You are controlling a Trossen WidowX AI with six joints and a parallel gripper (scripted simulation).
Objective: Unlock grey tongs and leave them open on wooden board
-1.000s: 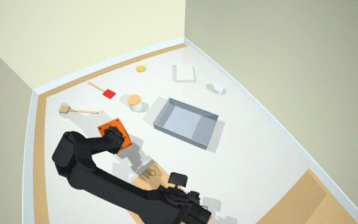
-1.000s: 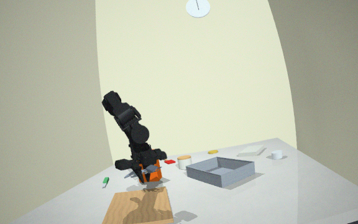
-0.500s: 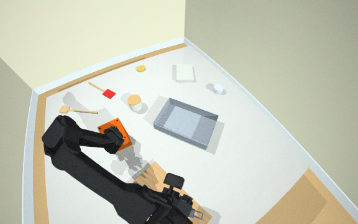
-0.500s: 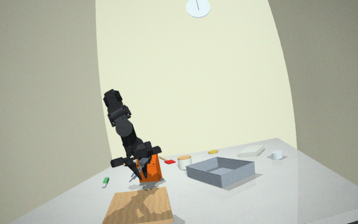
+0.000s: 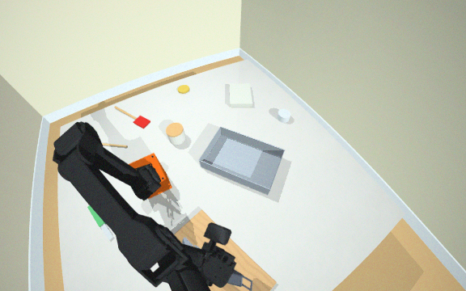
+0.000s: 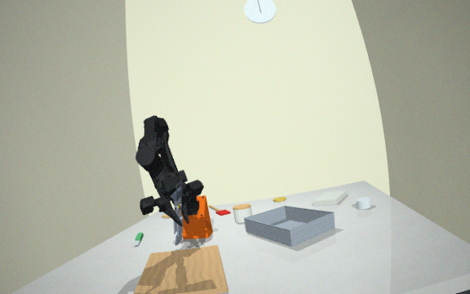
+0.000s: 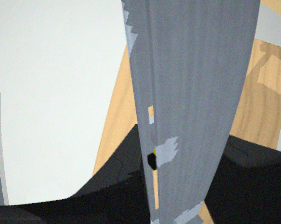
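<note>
Now: gripper tip 5 cm past the wooden board, 1 cm to the right of it and 15 cm above it. The rest, counted from my gripper tip: red spatula 18 cm behind, 83 cm to the left, 15 cm below; then grey roasting tin 23 cm ahead, 34 cm to the left, 12 cm below; then white block 42 cm ahead, 73 cm to the left, 14 cm below.
</note>
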